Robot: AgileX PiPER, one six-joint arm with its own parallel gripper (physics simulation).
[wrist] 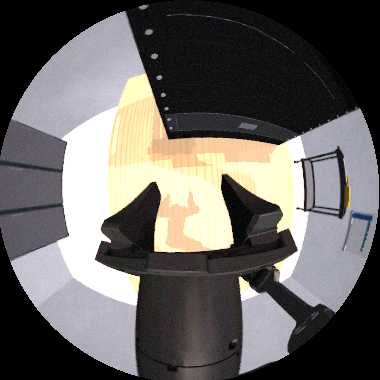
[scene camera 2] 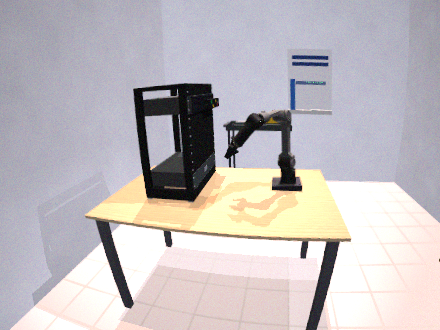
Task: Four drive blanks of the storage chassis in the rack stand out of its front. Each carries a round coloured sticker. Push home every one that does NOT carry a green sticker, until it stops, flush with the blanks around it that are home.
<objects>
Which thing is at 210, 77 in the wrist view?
A black rack.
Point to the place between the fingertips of my gripper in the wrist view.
At 188, 184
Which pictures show the black rack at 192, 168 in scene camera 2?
The wrist view and scene camera 2: all of them.
</objects>
